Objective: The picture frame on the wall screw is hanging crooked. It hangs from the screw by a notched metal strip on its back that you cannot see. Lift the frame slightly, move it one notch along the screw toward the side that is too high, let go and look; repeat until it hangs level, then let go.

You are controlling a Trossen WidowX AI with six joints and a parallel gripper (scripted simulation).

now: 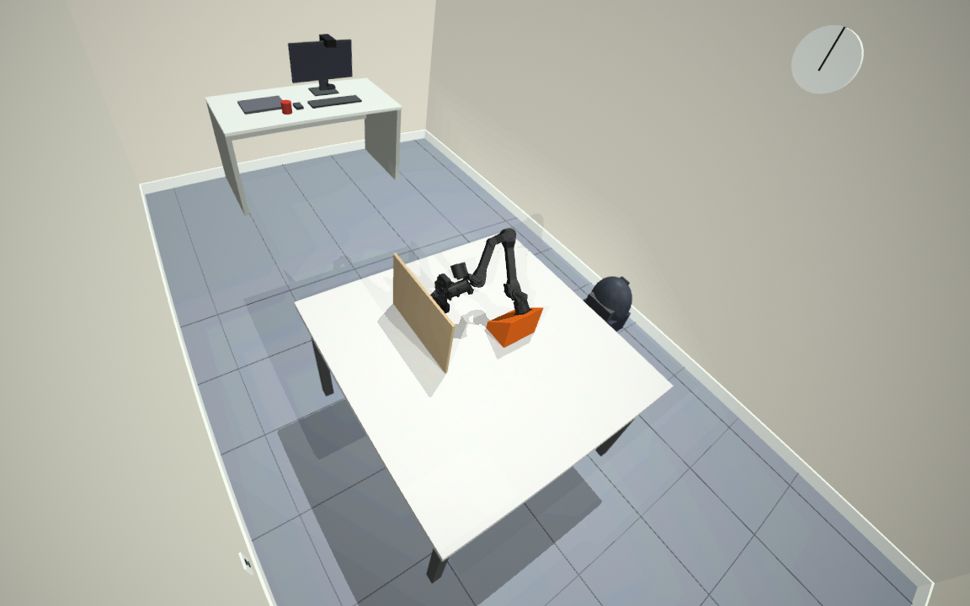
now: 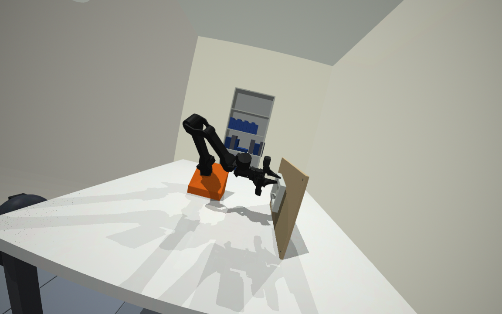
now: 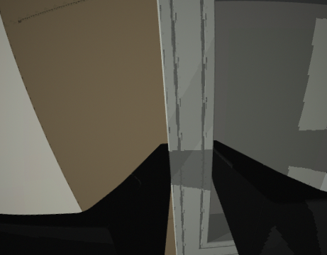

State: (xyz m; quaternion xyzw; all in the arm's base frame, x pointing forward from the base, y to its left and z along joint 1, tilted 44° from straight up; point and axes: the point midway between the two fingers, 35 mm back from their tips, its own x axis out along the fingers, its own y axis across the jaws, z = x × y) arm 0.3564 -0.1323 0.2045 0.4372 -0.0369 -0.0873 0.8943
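Right now the pale grey picture frame is 50 mm below my gripper tip and 10 mm ahead of it. The rest, counted from my gripper tip: wall panel (70 mm below, 20 mm ahead, 10 mm to the right).
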